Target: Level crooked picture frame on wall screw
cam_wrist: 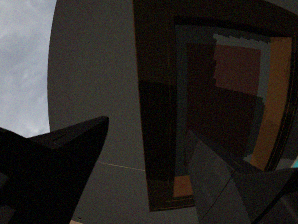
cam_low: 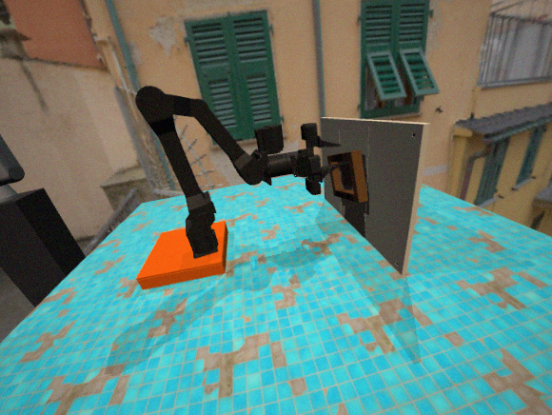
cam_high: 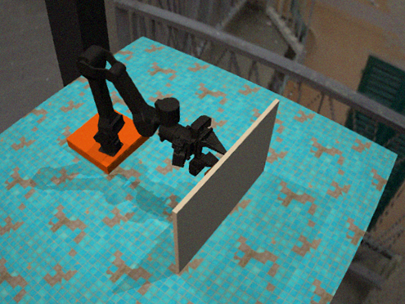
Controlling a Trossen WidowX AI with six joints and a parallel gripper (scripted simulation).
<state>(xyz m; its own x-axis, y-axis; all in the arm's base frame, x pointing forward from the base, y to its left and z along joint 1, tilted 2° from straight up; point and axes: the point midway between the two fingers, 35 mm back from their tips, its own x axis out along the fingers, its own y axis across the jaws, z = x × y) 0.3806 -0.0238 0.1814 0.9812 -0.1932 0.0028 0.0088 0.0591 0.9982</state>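
Right now my gripper tip is 60 mm above the brown picture frame, 20 mm to the left of it and 10 mm short of it. Also, from my gripper tip: wall panel: 60 mm below, 20 mm to the right, 20 mm ahead.
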